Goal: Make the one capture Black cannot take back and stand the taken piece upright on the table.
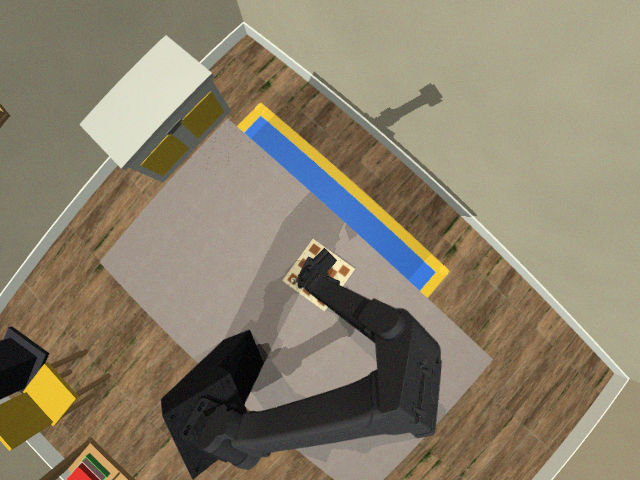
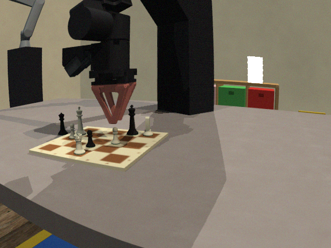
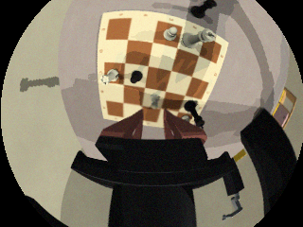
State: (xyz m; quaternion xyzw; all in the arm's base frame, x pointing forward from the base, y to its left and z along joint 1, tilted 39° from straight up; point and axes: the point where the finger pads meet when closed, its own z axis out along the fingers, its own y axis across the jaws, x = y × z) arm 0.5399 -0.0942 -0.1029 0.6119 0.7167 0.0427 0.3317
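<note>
My gripper is now 50 mm above the chessboard, 40 mm to the left of it and 10 mm past it. Also, from my hand: black pawn (40 mm to the right, 40 mm below, 30 mm ahead); white rook (70 mm ahead, 50 mm to the right, 30 mm below); tall black piece (80 mm behind, 20 mm below, 10 mm to the left).
</note>
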